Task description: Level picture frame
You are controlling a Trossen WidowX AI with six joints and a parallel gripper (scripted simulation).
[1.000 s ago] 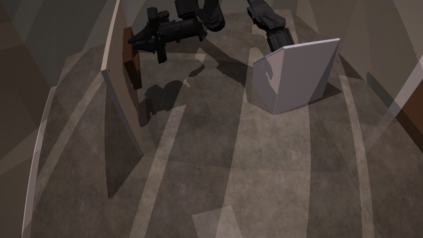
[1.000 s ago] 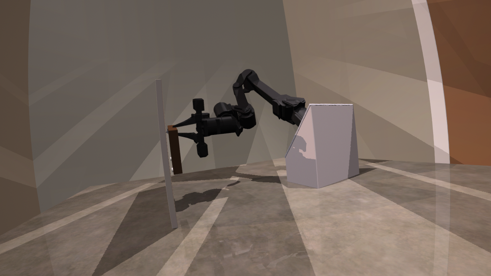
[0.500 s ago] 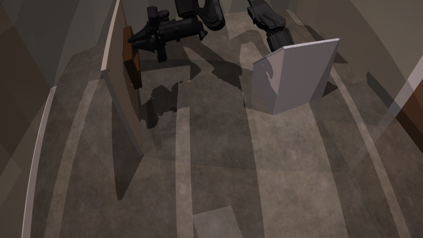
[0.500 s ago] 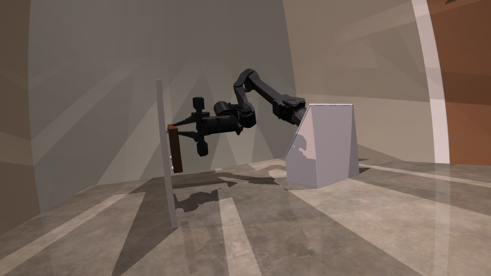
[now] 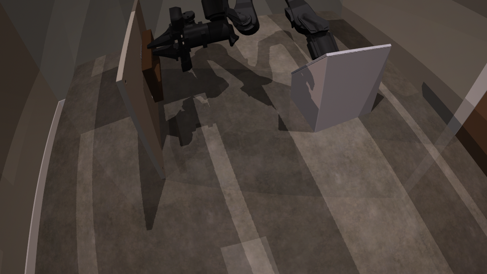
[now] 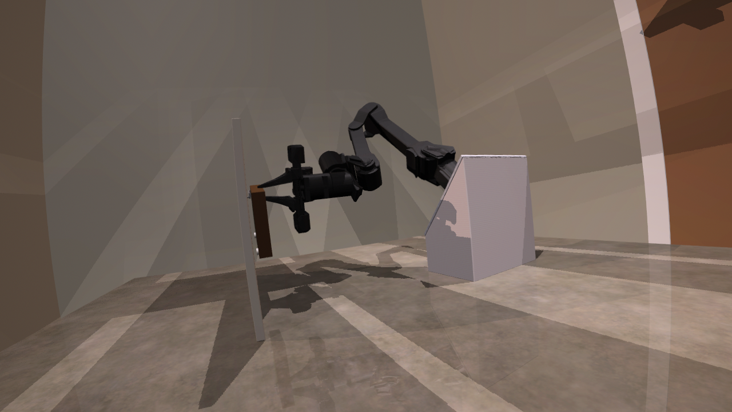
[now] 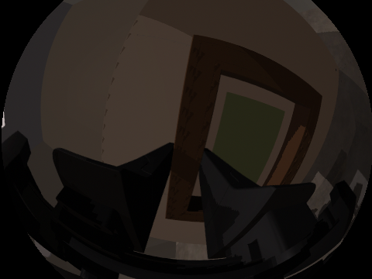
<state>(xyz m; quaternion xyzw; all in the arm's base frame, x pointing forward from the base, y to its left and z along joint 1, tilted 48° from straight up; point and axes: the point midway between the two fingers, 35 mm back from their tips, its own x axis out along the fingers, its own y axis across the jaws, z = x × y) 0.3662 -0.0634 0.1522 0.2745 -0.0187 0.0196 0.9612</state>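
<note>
My gripper tip is 10 mm short of the brown wooden picture frame, 10 mm to the left of it and 50 mm above it. The rest, counted from my gripper tip: wall panel (20 mm ahead, 70 mm below).
</note>
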